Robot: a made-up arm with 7 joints. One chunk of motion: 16 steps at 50 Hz.
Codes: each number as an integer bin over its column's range. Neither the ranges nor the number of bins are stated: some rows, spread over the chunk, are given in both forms.
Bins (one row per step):
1: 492 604 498 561 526 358 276
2: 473 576 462 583 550 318 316
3: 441 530 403 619 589 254 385
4: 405 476 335 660 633 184 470
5: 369 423 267 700 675 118 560
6: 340 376 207 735 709 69 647
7: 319 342 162 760 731 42 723
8: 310 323 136 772 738 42 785
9: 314 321 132 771 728 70 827
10: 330 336 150 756 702 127 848
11: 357 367 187 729 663 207 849
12: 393 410 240 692 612 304 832
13: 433 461 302 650 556 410 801
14: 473 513 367 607 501 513 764
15: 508 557 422 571 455 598 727
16: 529 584 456 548 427 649 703
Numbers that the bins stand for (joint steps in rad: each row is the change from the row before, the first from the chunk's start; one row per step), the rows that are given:
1: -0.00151 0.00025 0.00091 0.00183 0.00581 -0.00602 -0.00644
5: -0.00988 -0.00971 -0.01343 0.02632 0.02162 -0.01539 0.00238
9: -0.01363 -0.01533 -0.02181 0.03883 0.02725 -0.01727 0.01066
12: -0.00825 -0.01043 -0.01511 0.02491 0.01494 -0.00813 0.01082
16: 0.00101 -0.00085 -0.00170 -0.00046 -0.00469 0.00534 0.00681
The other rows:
2: -0.00280 -0.00129 -0.00133 0.00571 0.00836 -0.00759 -0.00519
3: -0.00498 -0.00382 -0.00499 0.01205 0.01250 -0.01008 -0.00305
4: -0.00743 -0.00679 -0.00921 0.01928 0.01717 -0.01282 -0.00042
6: -0.01186 -0.01230 -0.01715 0.03249 0.02523 -0.01731 0.00508
7: -0.01329 -0.01417 -0.01995 0.03689 0.02756 -0.01836 0.00744
8: -0.01390 -0.01522 -0.02156 0.03901 0.02831 -0.01836 0.00936
10: -0.01254 -0.01450 -0.02069 0.03619 0.02449 -0.01504 0.01131
11: -0.01070 -0.01279 -0.01839 0.03143 0.02035 -0.01192 0.01135
13: -0.00553 -0.00762 -0.01126 0.01751 0.00899 -0.00399 0.00986
14: -0.00280 -0.00476 -0.00722 0.00994 0.00316 0.00003 0.00871
15: -0.00042 -0.00233 -0.00381 0.00360 -0.00172 0.00335 0.00756

